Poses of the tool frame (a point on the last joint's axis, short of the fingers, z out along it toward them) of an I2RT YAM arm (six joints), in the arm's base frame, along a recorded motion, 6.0 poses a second.
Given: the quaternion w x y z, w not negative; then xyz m.
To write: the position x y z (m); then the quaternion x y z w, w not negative. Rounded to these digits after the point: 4 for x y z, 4 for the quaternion.
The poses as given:
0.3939 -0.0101 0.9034 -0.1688 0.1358 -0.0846 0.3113
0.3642 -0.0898 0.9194 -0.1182 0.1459 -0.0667 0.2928
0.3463 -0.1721 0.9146 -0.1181 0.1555 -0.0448 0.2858
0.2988 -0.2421 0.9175 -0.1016 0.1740 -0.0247 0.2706
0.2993 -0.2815 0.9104 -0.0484 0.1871 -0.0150 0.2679
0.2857 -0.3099 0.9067 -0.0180 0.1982 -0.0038 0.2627
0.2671 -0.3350 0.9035 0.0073 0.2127 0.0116 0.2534
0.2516 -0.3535 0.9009 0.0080 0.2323 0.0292 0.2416
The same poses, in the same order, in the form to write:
0.1358 -0.0846 0.3113 -0.0101 0.9034 -0.1688 0.3939
0.1459 -0.0667 0.2928 -0.0898 0.9194 -0.1182 0.3642
0.1555 -0.0448 0.2858 -0.1721 0.9146 -0.1181 0.3463
0.1740 -0.0247 0.2706 -0.2421 0.9175 -0.1016 0.2988
0.1871 -0.0150 0.2679 -0.2815 0.9104 -0.0484 0.2993
0.1982 -0.0038 0.2627 -0.3099 0.9067 -0.0180 0.2857
0.2127 0.0116 0.2534 -0.3350 0.9035 0.0073 0.2671
0.2323 0.0292 0.2416 -0.3535 0.9009 0.0080 0.2516

